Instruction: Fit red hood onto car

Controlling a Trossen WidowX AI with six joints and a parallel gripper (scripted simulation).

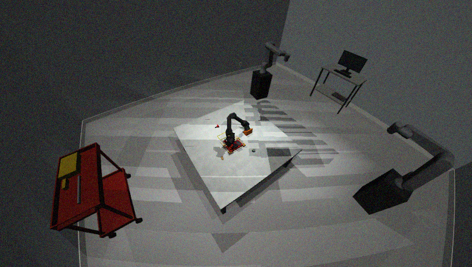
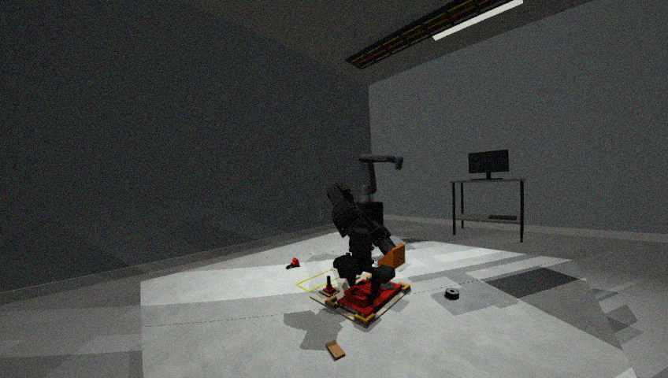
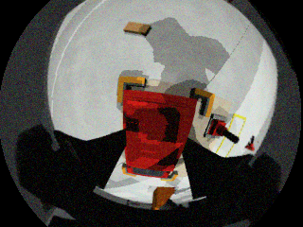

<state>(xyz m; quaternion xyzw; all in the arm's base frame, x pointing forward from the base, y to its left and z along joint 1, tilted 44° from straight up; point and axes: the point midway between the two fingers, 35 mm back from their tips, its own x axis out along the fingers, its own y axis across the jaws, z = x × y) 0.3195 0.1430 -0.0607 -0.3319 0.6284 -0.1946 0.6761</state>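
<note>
The red hood is 10 mm above my gripper tip. Also, from my gripper tip: small wooden block: 170 mm ahead, 90 mm to the left, 30 mm below; then grey engine block: 10 mm below, 10 mm behind.
</note>
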